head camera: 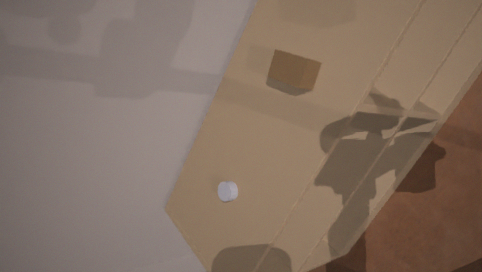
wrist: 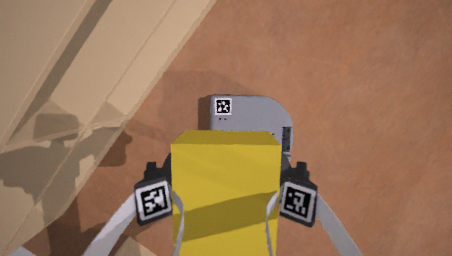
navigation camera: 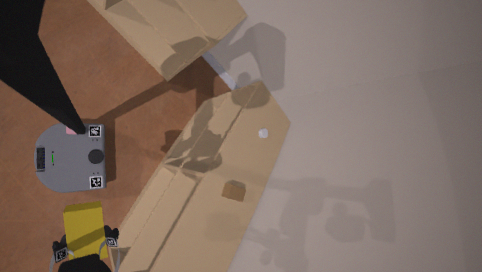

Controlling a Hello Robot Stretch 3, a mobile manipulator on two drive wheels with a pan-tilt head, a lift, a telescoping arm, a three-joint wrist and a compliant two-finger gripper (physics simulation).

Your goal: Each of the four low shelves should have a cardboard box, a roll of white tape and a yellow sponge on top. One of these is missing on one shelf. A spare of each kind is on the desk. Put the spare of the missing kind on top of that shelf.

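Places are measured from the robot's base along level axes (x left, y up, z ahead), in metres.
Pixels of known places: gripper, fingertip midpoint: (wrist: pixel 226 166) (navigation camera: pixel 88 235); robot's base at its link origin: (navigation camera: pixel 95 155).
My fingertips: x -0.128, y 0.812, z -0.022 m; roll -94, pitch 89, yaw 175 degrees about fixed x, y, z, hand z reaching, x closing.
Note:
Ahead of a thing's pixels: the offset from my fingertips to its middle. Level surfaces: height alone.
My gripper (navigation camera: pixel 85 244) (wrist: pixel 226 166) is shut on a yellow sponge {dx +0.020, dy +0.028, dz +0.000 m} (navigation camera: pixel 84 220) (wrist: pixel 225 160), with one finger on each side of it. In the navigation view the gripper is at the lower left, beside the front edge of a low wooden shelf {dy -0.201 m} (head camera: pixel 260 150) (navigation camera: pixel 250 160) (wrist: pixel 45 20). A brown cardboard box {dx -0.040, dy -0.176, dz +0.545 m} (head camera: pixel 287 69) (navigation camera: pixel 233 191) and a small roll of white tape {dx +0.231, dy -0.189, dz +0.776 m} (head camera: pixel 227 191) (navigation camera: pixel 263 133) stand apart on top of that shelf. No sponge shows on the visible part of its top. The desk does not show.
A second low shelf (navigation camera: pixel 215 22) stands beyond the first one's end, with a narrow gap and white skirting (navigation camera: pixel 220 71) between them. The wall (head camera: pixel 100 175) (navigation camera: pixel 360 140) runs behind. My grey base (navigation camera: pixel 70 162) (wrist: pixel 255 110) is on the brown floor {dy -0.811 m} (head camera: pixel 425 220) in front of the shelf.

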